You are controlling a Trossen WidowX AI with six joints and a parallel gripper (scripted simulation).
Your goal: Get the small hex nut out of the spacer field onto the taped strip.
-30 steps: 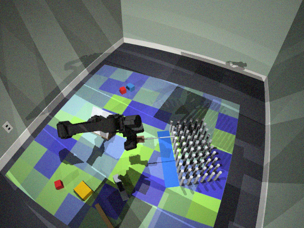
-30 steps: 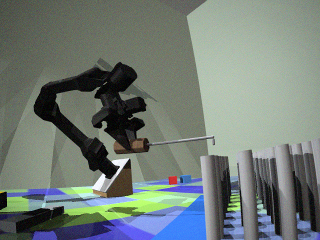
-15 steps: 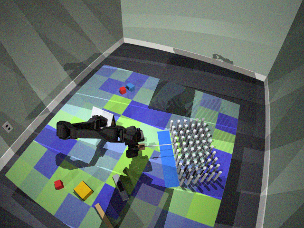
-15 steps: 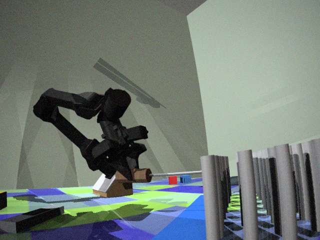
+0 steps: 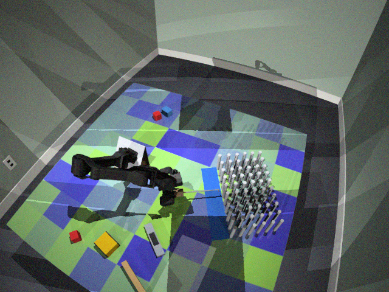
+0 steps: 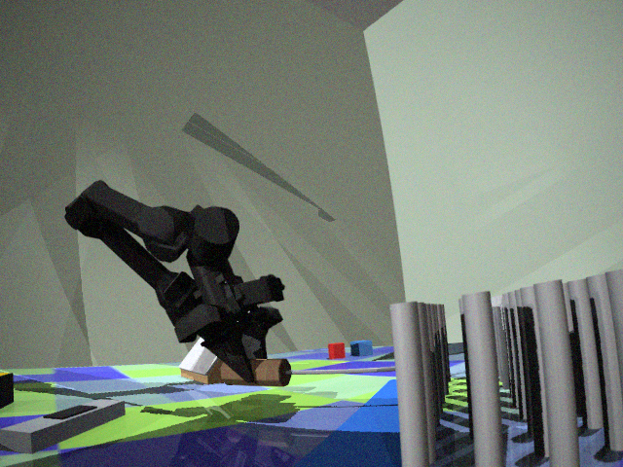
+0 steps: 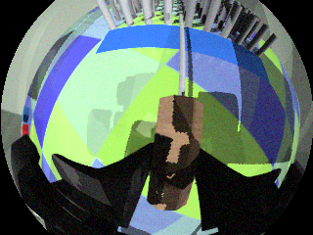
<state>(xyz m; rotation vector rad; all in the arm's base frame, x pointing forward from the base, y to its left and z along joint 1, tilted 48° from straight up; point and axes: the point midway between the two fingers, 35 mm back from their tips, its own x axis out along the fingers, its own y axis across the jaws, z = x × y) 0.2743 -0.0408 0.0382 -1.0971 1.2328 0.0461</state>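
My gripper tip is now 170 mm short of the blue taped strip, 70 mm to the right of it and 30 mm above it. Also, from my gripper tip: grey flat bar 30 mm ahead, 240 mm to the right, 20 mm below; thin metal rod 80 mm ahead, 60 mm to the left; hex nut 290 mm ahead, 200 mm to the left, 30 mm below.
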